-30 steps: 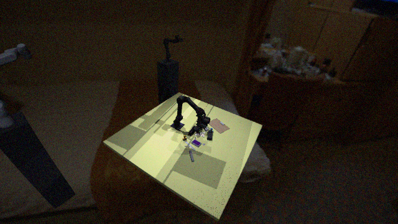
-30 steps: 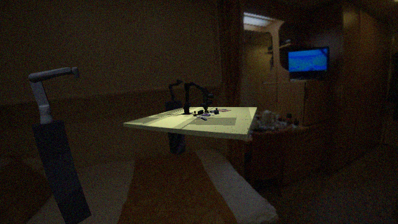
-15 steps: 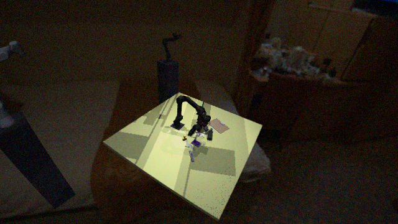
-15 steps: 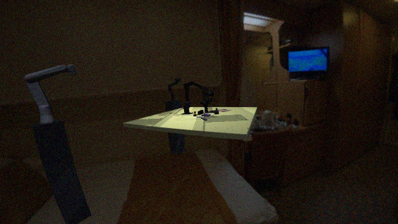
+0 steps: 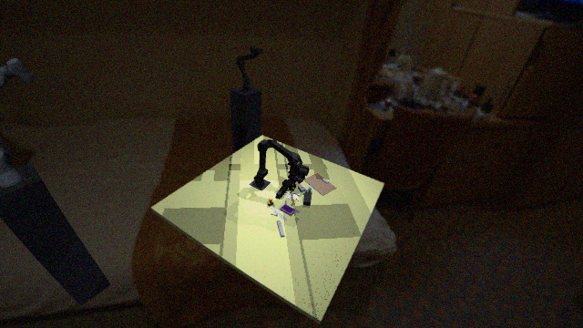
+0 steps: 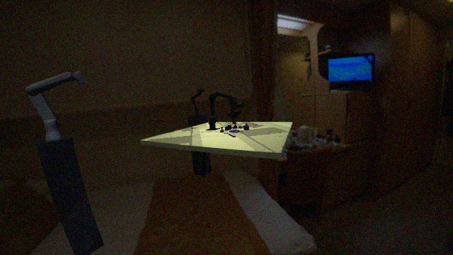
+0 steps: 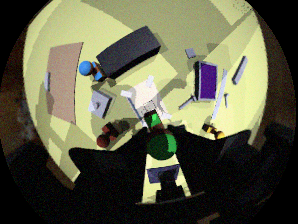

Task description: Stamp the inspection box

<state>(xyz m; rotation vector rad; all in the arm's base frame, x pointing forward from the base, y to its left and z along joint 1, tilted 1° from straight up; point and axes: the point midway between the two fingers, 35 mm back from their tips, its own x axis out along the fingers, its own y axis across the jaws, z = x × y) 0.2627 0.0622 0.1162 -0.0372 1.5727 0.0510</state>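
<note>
Now: gripper tip 1 cm short of the white card, 1 cm to the right of it and 9 cm above it. From my gripper tip the other things lie so: red-topped stamp: 5 cm behind, 10 cm to the left, 7 cm below; long black block: 7 cm behind, 2 cm to the right, 7 cm below; green-topped stamp: right at my gripper tip.
</note>
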